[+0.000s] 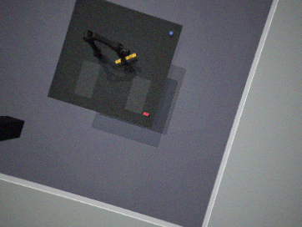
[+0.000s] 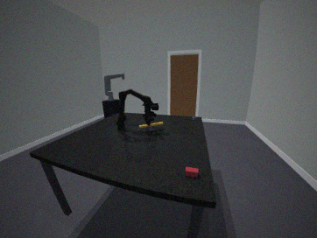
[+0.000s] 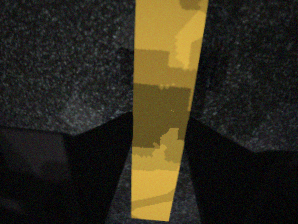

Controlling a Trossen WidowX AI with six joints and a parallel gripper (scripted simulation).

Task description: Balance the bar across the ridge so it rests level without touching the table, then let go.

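The yellow bar is 2 cm to the left of my gripper tip and 2 cm ahead of it. Round my gripper tip: red block 52 cm to the right, 43 cm ahead, 4 cm below; then blue object 48 cm to the left, 43 cm ahead, 4 cm below.
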